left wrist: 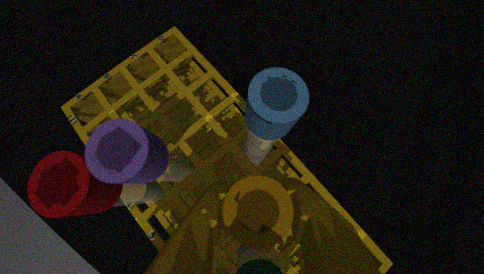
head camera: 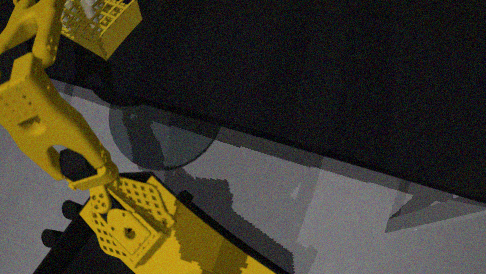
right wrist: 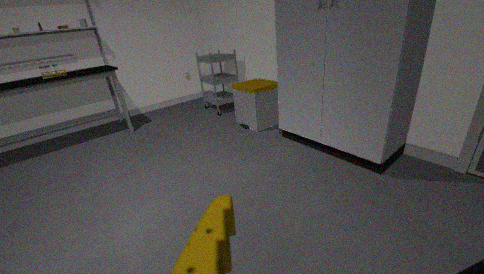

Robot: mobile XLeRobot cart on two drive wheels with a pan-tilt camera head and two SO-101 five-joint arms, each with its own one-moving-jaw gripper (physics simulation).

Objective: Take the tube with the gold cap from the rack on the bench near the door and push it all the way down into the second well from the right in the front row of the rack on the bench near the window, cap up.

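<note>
The gold-capped tube stands cap up in the yellow rack; the jaws and cap hide its lower part. My left gripper is shut on the cap, one jaw on each side. In the head view the left arm reaches up past the top left edge, and its fingertips are hidden or cut off. My right gripper is open and empty, with one notched jaw in view, over the floor. A small yellow rack sits on a distant bench at the left.
A blue-capped tube, a purple-capped tube and a red-capped tube stand close around; a dark green cap is just below the gold one. A cart, a yellow-lidded bin and a cabinet stand across the room.
</note>
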